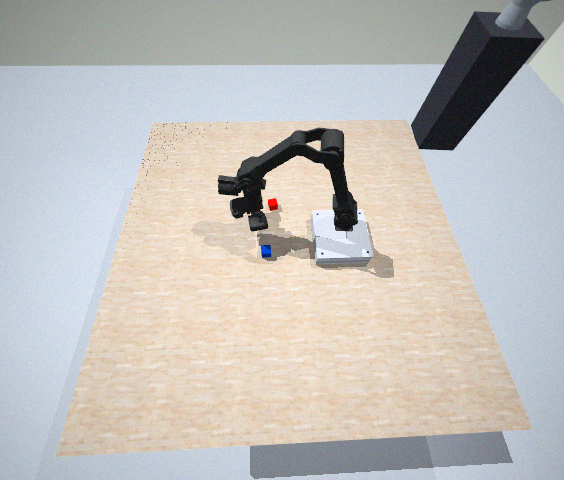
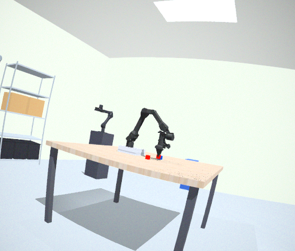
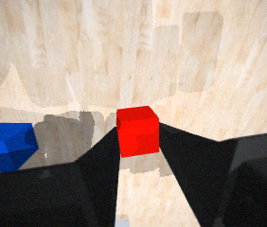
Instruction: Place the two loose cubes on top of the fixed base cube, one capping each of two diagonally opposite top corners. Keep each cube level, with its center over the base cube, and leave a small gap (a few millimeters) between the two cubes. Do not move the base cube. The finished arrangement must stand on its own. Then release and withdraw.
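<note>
My gripper tip is 130 mm to the right of the blue cube, 40 mm past it and 20 mm above it.
</note>
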